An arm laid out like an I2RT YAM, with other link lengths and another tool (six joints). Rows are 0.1 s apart.
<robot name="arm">
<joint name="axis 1" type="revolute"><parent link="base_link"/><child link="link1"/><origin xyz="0 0 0.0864"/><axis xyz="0 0 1"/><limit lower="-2.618" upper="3.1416"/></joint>
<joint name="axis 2" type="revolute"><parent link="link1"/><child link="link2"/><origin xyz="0.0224 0.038 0.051"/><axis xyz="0 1 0"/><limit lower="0" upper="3.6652"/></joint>
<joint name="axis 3" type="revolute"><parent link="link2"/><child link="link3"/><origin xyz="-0.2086 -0.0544 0"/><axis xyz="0 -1 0"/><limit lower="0" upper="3.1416"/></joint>
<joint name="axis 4" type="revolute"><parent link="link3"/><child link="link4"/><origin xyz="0.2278 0.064 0.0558"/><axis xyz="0 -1 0"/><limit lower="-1.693" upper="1.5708"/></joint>
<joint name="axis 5" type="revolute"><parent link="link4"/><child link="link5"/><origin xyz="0.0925 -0.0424 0.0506"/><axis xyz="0 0 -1"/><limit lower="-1.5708" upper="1.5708"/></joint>
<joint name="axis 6" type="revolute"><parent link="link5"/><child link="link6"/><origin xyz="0.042 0 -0.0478"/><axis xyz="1 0 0"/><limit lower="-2.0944" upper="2.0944"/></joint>
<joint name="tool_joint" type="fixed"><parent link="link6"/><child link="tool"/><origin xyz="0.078 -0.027 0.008" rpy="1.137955 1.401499 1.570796"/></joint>
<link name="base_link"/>
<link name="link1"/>
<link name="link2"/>
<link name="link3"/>
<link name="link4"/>
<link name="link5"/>
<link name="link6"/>
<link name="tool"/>
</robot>
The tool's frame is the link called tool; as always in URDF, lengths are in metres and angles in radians.
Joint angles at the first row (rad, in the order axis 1, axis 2, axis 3, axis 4, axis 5, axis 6):
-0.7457 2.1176 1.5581 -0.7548 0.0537 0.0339
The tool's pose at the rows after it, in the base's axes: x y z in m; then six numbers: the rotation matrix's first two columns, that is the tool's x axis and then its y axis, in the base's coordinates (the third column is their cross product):
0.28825 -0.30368 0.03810 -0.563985 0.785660 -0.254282 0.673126 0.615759 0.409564
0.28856 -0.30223 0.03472 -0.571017 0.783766 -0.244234 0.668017 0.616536 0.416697
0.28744 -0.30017 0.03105 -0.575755 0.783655 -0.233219 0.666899 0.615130 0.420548
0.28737 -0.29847 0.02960 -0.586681 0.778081 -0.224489 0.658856 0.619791 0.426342
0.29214 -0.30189 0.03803 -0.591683 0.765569 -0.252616 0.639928 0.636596 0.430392
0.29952 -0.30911 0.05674 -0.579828 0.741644 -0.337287 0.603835 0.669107 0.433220
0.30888 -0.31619 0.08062 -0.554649 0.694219 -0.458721 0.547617 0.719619 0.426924
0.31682 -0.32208 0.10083 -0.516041 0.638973 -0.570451 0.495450 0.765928 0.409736
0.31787 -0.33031 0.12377 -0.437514 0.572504 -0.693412 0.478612 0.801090 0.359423
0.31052 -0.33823 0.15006 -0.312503 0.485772 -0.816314 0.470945 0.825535 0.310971
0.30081 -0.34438 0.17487 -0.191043 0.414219 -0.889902 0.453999 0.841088 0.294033
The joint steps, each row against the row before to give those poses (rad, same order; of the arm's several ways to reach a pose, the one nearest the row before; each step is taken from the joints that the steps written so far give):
0.0002 0.0109 0.0073 0.0001 -0.0069 -0.0070
0.0000 0.0075 -0.0004 -0.0008 -0.0104 -0.0065
0.0000 0.0036 -0.0076 0.0008 -0.0061 -0.0033
-0.0002 0.0010 -0.0020 -0.0045 -0.0100 -0.0120
-0.0003 -0.0139 0.0093 0.0070 -0.0061 -0.0130
-0.0025 -0.0553 -0.0272 0.0621 -0.0057 -0.0120
0.0000 -0.0820 -0.0667 0.1190 -0.0084 -0.0178
0.0002 -0.0690 -0.0740 0.1366 -0.0075 -0.0142
-0.0026 -0.0790 -0.1035 0.1817 0.0344 0.0030
-0.0162 -0.0950 -0.1421 0.2376 0.0274 0.0130
-0.0278 -0.0717 -0.0969 0.1797 -0.0141 0.0211

